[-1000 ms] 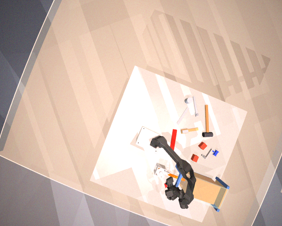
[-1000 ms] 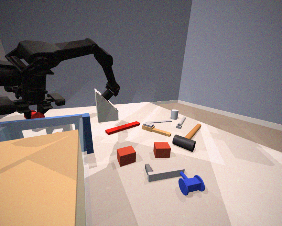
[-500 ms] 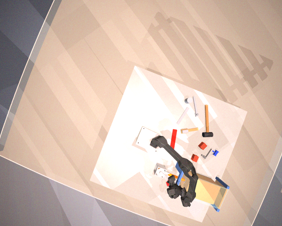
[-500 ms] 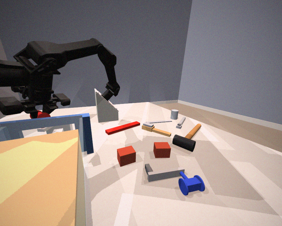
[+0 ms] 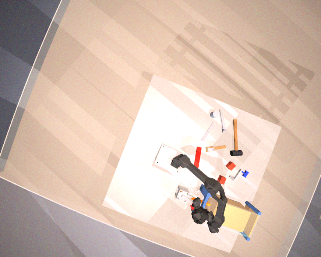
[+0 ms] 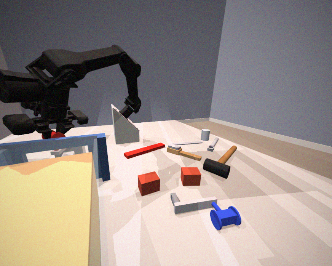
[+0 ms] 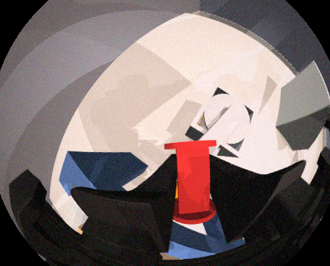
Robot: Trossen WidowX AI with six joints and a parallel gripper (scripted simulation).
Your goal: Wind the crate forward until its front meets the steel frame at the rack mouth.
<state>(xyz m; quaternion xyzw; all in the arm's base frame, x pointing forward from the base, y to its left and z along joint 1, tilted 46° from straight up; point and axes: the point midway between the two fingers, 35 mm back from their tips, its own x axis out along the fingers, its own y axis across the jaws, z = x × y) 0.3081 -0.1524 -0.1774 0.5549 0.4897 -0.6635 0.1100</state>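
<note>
Now: gripper tip 30 mm past the winch handle, 10 mm to the right of it and 30 mm above it. Round my gripper tip: red knob 10 mm ahead, 10 mm to the left; then winch 100 mm behind, 10 mm to the left, 100 mm below; then blue steel frame 70 mm ahead, 40 mm to the left, 30 mm below.
</note>
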